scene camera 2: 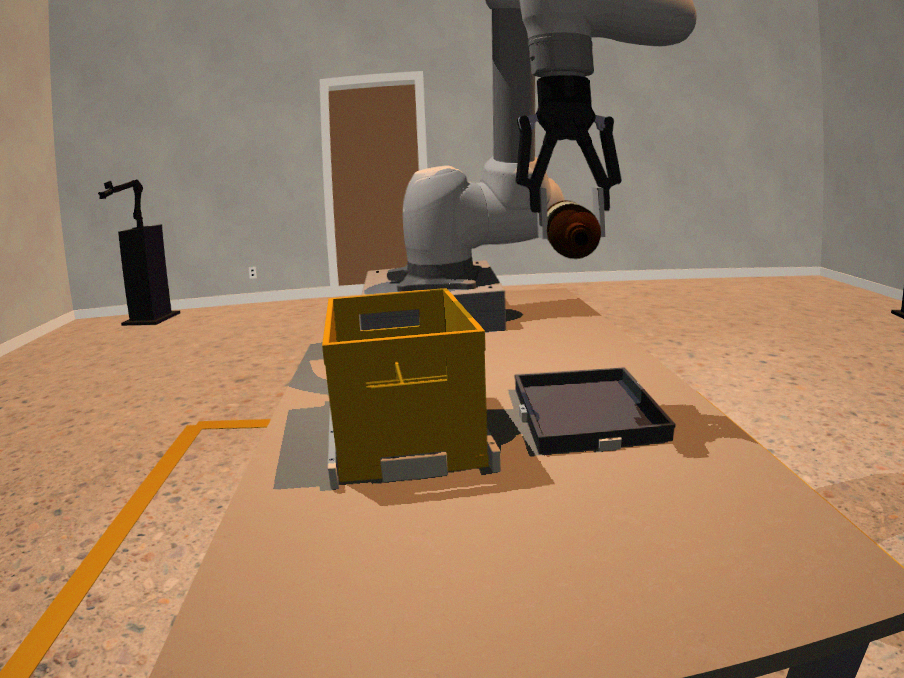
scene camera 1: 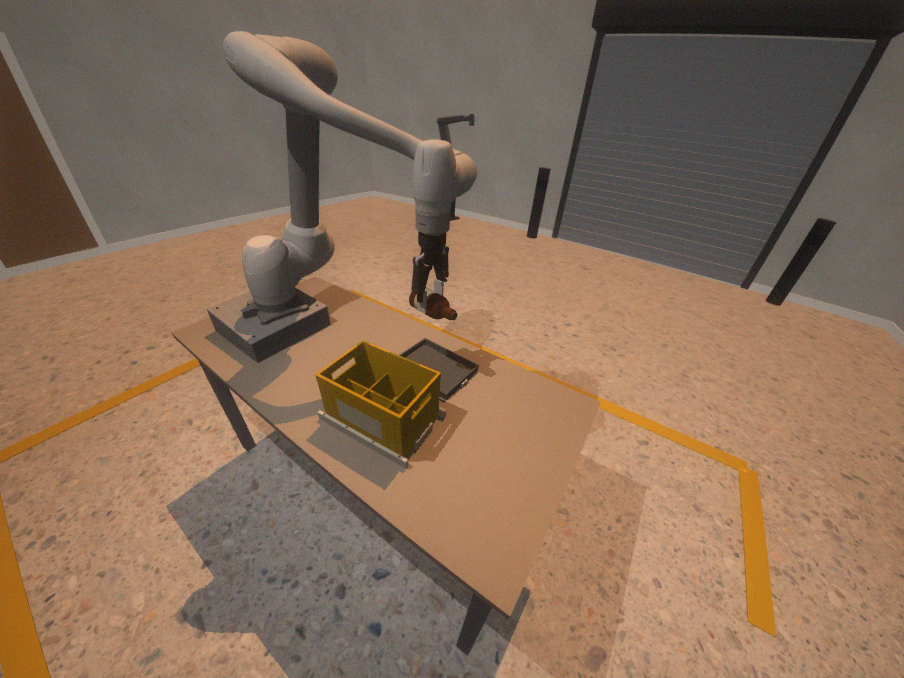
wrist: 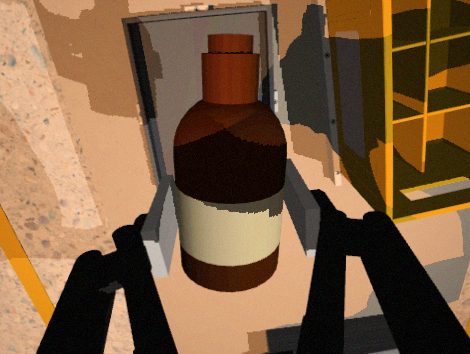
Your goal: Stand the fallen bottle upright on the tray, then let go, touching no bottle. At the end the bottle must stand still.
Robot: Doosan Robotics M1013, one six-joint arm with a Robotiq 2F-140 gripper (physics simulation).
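Places are measured from the arm's base along level axes (x ahead, y left, z up), in millimetres.
Pixels of known places: gripper, between the fingertips: (scene camera 1: pixel 430 306) (wrist: pixel 229 185); arm's base, origin of its link: (scene camera 2: pixel 441 280) (scene camera 1: pixel 278 306).
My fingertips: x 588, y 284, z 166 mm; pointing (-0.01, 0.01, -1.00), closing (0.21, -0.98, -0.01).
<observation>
Ahead of a thing's pixels: the offset from my fingertips to its middle. Level surfaces: height alone.
A brown bottle with a cream label {dx +22, dy +1, dz +10 mm} (scene camera 1: pixel 439 306) (scene camera 2: pixel 573 230) (wrist: pixel 230 230) lies on its side in the air, high above the table. Its neck points toward scene camera 2. My gripper (scene camera 1: pixel 429 296) (scene camera 2: pixel 573 213) (wrist: pixel 229 185) points down and is shut on the bottle around its label, one finger on each side. The black tray {dx +3, dy +25, dz -250 mm} (scene camera 1: pixel 467 378) (scene camera 2: pixel 576 441) (wrist: pixel 200 15) lies flat on the table, below the bottle and nearer to scene camera 2. No bottle shows in it; in the wrist view the bottle hides part of its floor.
A yellow crate with dividers {dx +75, dy -241, dz -176 mm} (scene camera 1: pixel 365 408) (scene camera 2: pixel 408 408) (wrist: pixel 388 125) stands beside the tray, held by low grey brackets on the table {dz -263 mm} (scene camera 1: pixel 503 467) (scene camera 2: pixel 511 569). The arm's grey base block (scene camera 1: pixel 292 328) (scene camera 2: pixel 481 310) is at the table's far end.
</observation>
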